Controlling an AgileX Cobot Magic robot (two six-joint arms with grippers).
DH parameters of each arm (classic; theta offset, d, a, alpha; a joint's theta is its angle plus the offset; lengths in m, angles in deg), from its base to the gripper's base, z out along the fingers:
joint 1: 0 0.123 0 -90
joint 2: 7.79 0 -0.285 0
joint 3: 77.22 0 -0.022 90
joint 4: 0 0.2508 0 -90
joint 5: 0 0 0.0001 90
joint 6: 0 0.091 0 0
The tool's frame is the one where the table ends.
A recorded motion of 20 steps. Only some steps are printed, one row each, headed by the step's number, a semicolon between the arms.
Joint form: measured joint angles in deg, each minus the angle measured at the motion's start. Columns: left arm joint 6, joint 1, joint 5, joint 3, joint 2, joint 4; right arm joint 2, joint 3, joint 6, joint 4, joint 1, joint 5.
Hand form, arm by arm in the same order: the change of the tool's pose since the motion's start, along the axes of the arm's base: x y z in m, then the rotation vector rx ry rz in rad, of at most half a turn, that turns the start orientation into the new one. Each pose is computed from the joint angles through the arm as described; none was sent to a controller.
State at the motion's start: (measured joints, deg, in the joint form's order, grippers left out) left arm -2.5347 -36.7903 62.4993 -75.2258 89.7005 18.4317; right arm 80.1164 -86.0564 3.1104 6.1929 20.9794 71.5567
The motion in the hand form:
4: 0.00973 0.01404 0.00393 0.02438 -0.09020 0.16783; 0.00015 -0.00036 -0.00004 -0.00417 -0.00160 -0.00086
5: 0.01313 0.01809 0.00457 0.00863 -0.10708 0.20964; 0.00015 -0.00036 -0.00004 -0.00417 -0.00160 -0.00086
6: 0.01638 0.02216 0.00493 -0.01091 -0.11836 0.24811; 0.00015 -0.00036 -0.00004 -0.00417 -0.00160 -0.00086
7: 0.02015 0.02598 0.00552 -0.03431 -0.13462 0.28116; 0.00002 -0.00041 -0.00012 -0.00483 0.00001 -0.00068
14: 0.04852 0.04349 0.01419 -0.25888 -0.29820 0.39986; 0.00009 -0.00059 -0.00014 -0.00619 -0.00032 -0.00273
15: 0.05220 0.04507 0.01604 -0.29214 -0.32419 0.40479; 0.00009 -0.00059 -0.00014 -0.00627 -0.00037 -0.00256
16: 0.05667 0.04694 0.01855 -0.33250 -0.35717 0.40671; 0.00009 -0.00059 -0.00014 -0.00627 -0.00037 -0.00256
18: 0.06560 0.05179 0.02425 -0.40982 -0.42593 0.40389; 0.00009 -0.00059 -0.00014 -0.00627 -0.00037 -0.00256
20: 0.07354 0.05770 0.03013 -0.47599 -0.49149 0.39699; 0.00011 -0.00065 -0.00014 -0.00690 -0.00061 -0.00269
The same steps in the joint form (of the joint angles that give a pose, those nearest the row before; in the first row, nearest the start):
4: -10.74 1.26 0.29 0.00 0.00 7.69; 0.00 0.00 0.00 -0.26 0.00 0.00
5: -12.91 2.10 -0.32 0.00 0.00 8.32; 0.00 0.00 0.00 -0.26 0.00 0.00
6: -14.68 3.05 -0.98 0.00 0.00 8.44; 0.00 0.00 0.00 -0.26 0.00 0.00
7: -16.29 4.03 -2.10 0.00 0.00 8.58; 0.00 0.00 0.00 -0.26 0.00 0.10
14: -24.29 10.14 -16.09 0.00 0.00 8.61; 0.00 0.00 0.11 -0.40 0.00 0.10
15: -25.07 10.85 -18.41 0.00 0.00 8.61; 0.00 0.00 0.10 -0.39 0.00 0.10
16: -25.87 11.71 -21.37 0.00 0.00 8.61; 0.00 0.00 0.10 -0.39 0.00 0.10
18: -27.02 13.59 -27.47 0.00 0.00 8.61; 0.00 0.00 0.10 -0.39 0.00 0.10
20: -27.74 15.51 -33.13 0.00 0.00 8.61; 0.00 0.00 0.09 -0.43 0.00 0.10

